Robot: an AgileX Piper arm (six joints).
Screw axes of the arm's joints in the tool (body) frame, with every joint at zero. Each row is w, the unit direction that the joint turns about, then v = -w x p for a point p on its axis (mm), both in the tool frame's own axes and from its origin. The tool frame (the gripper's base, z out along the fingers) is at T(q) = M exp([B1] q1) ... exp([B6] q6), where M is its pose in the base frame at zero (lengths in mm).
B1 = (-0.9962, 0, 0.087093, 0, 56.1, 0)
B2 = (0, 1, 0, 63.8, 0, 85)
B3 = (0, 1, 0, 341.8, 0, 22)
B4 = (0, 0, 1, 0, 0, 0)
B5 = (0, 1, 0, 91, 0, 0)
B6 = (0, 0, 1, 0, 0, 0)
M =
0.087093 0 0.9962 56.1
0 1 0 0
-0.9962 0 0.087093 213.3
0 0 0 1
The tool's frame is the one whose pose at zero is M.
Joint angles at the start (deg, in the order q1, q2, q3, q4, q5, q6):
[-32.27, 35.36, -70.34, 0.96, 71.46, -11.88]
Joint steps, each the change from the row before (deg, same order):
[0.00, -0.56, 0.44, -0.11, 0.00, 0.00]
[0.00, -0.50, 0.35, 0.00, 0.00, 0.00]
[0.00, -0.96, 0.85, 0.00, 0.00, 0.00]
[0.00, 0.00, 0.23, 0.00, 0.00, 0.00]
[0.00, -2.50, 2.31, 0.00, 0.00, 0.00]
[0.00, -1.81, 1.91, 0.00, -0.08, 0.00]
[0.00, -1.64, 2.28, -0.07, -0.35, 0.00]
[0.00, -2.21, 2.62, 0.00, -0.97, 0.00]
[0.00, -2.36, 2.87, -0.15, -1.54, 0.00]
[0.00, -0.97, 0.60, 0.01, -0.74, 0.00]
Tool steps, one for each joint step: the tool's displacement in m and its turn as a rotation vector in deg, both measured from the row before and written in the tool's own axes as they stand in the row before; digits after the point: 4 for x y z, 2 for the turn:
[0.0024, 0.0003, -0.0011, 0.13, -0.10, -0.04]
[0.0020, 0.0004, -0.0011, 0.03, -0.15, 0.00]
[0.0043, 0.0009, -0.0013, 0.02, -0.11, 0.00]
[0.0006, 0.0001, 0.0010, -0.05, 0.23, 0.00]
[0.0116, 0.0024, -0.0027, 0.04, -0.19, 0.00]
[0.0089, 0.0018, -0.0006, 0.00, 0.02, 0.00]
[0.0091, 0.0017, 0.0020, 0.01, 0.30, -0.01]
[0.0103, 0.0021, 0.0012, 0.12, -0.55, 0.01]
[0.0105, 0.0019, 0.0020, 0.35, -0.98, -0.05]
[0.0025, 0.0006, -0.0016, 0.22, -1.09, 0.00]

